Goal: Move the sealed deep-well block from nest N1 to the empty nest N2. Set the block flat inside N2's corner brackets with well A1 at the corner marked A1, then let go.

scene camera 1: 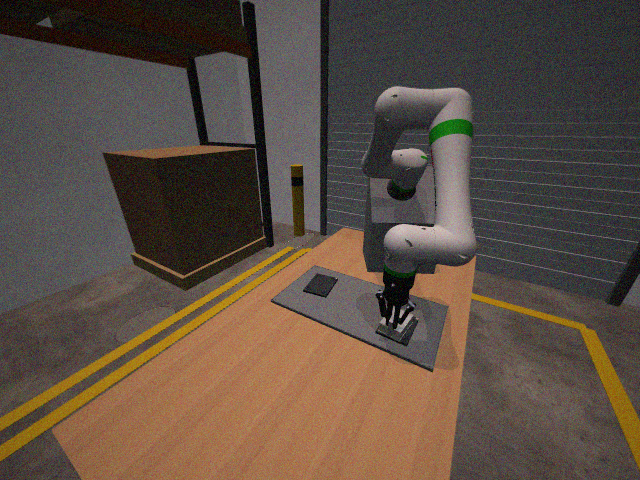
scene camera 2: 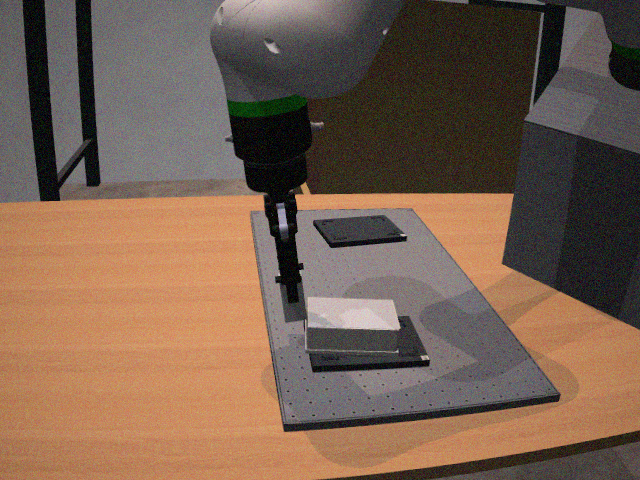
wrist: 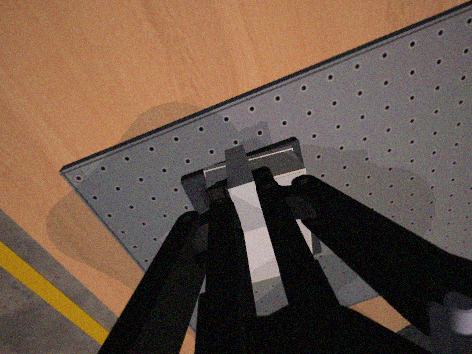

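Pixels of known places: gripper, fingertip midpoint: [scene camera 1: 390, 332] [scene camera 2: 295, 318] [wrist: 239, 164]; arm's base, origin of the base link: [scene camera 1: 400, 188].
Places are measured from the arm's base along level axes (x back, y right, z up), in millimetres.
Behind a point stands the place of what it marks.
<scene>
The white sealed block [scene camera 1: 406, 324] @[x -582, y -237, z -365 mm] [scene camera 2: 352, 325] @[x -579, y -231, z -363 mm] [wrist: 258, 245] @[x -563, y -210, z -363 mm] is at nest N1 [scene camera 1: 398, 338] [scene camera 2: 413, 341] @[x -483, y -215, z -406 mm] [wrist: 192, 188] @[x -623, y -251, z -406 mm]. In scene camera 2 it sits off-centre toward the nest's left side and seems raised at its lower edge; whether it lies fully flat I cannot tell. My gripper [scene camera 1: 396, 323] @[x -651, y -199, z -368 mm] [scene camera 2: 294, 308] @[x -651, y -199, z -368 mm] [wrist: 239, 164] @[x -651, y -199, z -368 mm] is shut and empty, its tip low at the block's left end in scene camera 2; contact is unclear. Nest N2 [scene camera 1: 320, 284] @[x -481, y 205, z -406 mm] [scene camera 2: 359, 230] @[x -476, y 192, z -406 mm] is empty, dark and flat, with a small white corner tag [scene camera 2: 402, 235] @[x -393, y 164, z -407 mm]. The fingers hide part of the block in the wrist view.
Both nests stand on a grey perforated plate [scene camera 1: 356, 330] @[x -657, y -72, z -418 mm] [scene camera 2: 330, 408] @[x -623, y -335, z -418 mm] [wrist: 350, 80] @[x -664, y -79, z -418 mm] on the wooden table [scene camera 1: 258, 392] @[x -1039, y 76, z -431 mm] [scene camera 2: 129, 310] @[x -906, y -60, z -431 mm] [wrist: 100, 60] @[x -752, y -275, z -431 mm]. N2 is toward the plate's far end in scene camera 2. The robot's pedestal [scene camera 2: 568, 206] @[x -151, y -37, z -268 mm] stands to the right there.
</scene>
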